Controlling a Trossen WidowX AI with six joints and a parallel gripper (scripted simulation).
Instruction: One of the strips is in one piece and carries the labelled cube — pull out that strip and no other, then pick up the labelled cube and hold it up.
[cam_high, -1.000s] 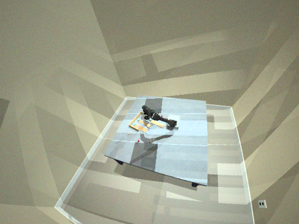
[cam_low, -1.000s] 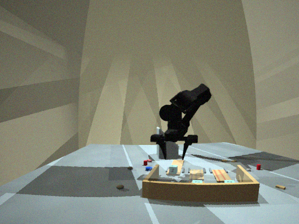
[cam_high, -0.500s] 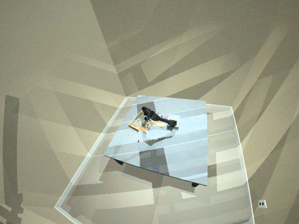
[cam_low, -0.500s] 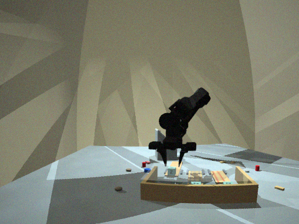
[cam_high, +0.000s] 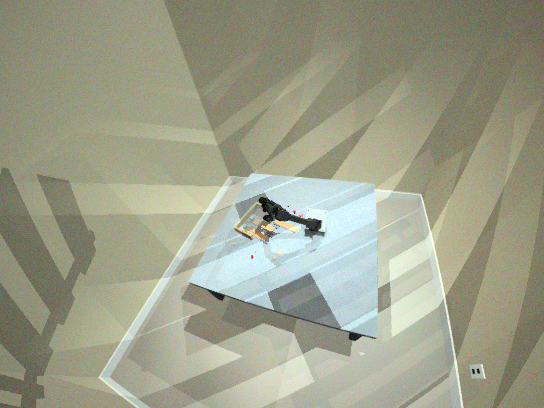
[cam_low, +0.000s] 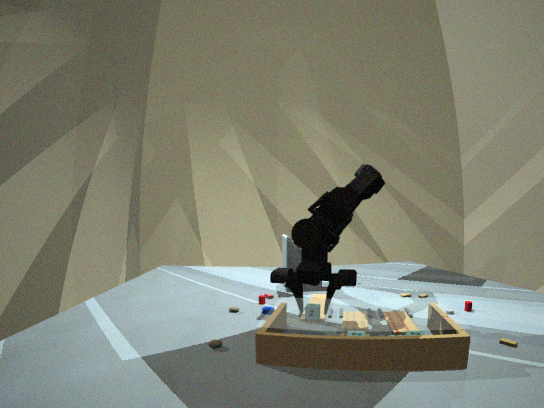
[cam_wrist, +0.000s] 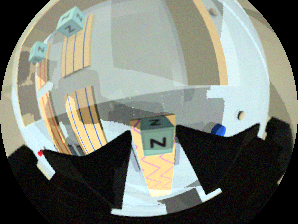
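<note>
Right now the strip is 10 cm behind my gripper tip, 4 cm to the left of it and 1 cm below it. Round my gripper tip: blue disc 7 cm behind, 9 cm to the right, 1 cm below.
</note>
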